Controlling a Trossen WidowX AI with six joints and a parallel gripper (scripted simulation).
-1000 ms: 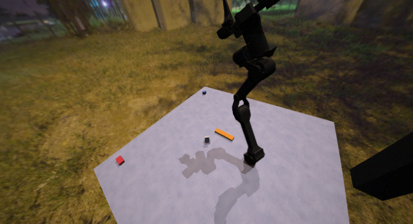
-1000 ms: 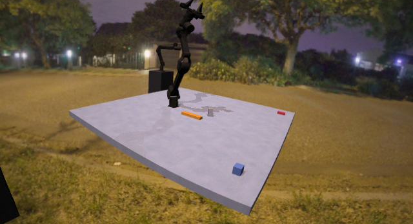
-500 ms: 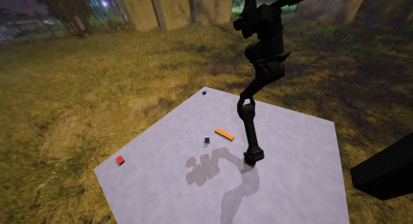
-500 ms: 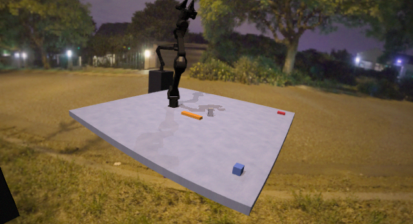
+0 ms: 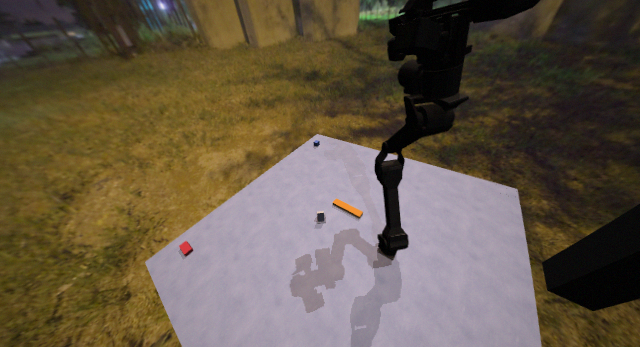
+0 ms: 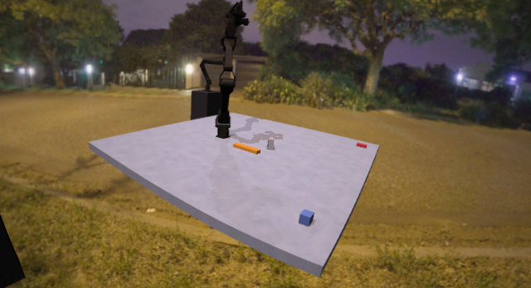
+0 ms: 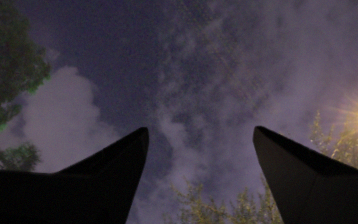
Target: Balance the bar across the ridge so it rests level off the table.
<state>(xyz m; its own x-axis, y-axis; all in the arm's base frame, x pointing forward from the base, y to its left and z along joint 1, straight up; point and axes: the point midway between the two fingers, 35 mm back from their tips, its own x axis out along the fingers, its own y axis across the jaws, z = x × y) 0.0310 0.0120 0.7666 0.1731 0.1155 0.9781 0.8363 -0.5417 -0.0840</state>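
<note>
Right now the orange bar is 20 cm ahead of my gripper tip, 10 cm to the right of it and 79 cm below it. The rest, counted from my gripper tip: blue cube: 70 cm ahead, 52 cm to the right, 78 cm below; then red block: 70 cm ahead, 48 cm to the left, 79 cm below.
</note>
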